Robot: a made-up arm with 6 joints.
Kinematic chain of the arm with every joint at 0, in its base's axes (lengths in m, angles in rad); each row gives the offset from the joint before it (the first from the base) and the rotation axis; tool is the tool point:
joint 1: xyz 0 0 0.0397 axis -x
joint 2: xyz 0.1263 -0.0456 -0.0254 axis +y
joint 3: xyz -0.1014 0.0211 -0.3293 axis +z
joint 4: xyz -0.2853 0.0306 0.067 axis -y
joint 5: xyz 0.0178 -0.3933 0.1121 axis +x
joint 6: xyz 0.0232 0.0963 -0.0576 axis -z
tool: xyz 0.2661 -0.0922 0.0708
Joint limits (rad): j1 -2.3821..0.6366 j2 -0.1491..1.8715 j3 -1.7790..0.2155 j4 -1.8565..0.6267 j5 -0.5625..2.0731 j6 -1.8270..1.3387
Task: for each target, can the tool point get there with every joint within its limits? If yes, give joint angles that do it. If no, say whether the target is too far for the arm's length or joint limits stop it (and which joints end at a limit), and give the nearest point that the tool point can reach.
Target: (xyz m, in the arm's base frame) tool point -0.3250 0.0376 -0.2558
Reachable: yes | joints -1.5739 0.4785 -0.5770 0.3861 1.4884 0.6806
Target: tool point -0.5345 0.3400 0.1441
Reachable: yes | joints -1.4309 0.3370 -1.3375 -1.5237 1.6067 0.4687
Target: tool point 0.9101 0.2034 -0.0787
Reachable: no: joint limits stop it (at a limit: joint 1, joint 2, joint 3) | nearest point 0.4459 0.3718 0.0641 | short by 0.514 m
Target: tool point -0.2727 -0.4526 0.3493
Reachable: yes | joints -0.6085 1.5612 -0.4414 -1.4181 1.7677 0.9386
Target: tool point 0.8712 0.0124 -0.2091
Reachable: no: joint limits stop it (at a limit: joint 1, joint 2) | nearest point 0.4807 -0.0895 -0.3550 | short by 0.429 m
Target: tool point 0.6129 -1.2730 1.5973
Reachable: no: too far | nearest point 0.3254 -0.5108 0.6647 | short by 1.238 m
